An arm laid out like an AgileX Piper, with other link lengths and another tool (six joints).
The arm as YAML. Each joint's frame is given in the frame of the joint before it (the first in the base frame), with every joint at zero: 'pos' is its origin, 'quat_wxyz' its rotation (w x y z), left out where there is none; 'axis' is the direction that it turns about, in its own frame. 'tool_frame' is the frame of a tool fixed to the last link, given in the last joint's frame.
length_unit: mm
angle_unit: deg
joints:
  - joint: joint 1
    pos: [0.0, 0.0, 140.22]
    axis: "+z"
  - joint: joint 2
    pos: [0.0, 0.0, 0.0]
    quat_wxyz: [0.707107, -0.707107, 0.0, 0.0]
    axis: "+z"
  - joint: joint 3
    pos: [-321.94, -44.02, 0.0]
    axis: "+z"
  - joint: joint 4
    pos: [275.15, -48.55, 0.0]
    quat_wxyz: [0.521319, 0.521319, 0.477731, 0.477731]
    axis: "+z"
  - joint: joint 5
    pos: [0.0, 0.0, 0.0]
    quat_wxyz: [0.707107, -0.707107, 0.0, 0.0]
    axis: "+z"
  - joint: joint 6
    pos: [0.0, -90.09, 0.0]
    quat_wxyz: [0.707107, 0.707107, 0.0, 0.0]
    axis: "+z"
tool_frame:
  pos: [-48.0, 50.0, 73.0]
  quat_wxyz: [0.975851, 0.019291, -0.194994, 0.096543]
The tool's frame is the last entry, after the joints.
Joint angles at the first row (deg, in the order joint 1, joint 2, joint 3, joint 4, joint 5, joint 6):
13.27 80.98 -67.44 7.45 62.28 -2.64
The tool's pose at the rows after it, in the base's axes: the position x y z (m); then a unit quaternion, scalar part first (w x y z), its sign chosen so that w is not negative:
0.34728, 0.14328, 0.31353, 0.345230, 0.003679, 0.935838, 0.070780
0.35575, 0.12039, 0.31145, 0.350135, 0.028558, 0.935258, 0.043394
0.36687, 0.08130, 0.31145, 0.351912, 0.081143, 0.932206, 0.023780
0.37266, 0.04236, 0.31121, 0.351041, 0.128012, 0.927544, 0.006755
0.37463, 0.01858, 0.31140, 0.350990, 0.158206, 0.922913, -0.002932
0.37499, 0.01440, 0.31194, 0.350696, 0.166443, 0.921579, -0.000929
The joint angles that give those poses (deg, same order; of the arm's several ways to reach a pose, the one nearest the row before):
13.27 80.98 -67.44 4.39 62.28 -0.60
10.56 80.98 -67.44 1.88 62.28 0.93
4.44 80.98 -67.44 1.78 62.28 1.30
-1.74 80.98 -67.44 2.04 62.49 0.79
-5.47 80.98 -67.44 2.26 62.49 0.69
-6.32 80.98 -67.44 2.86 62.49 0.56

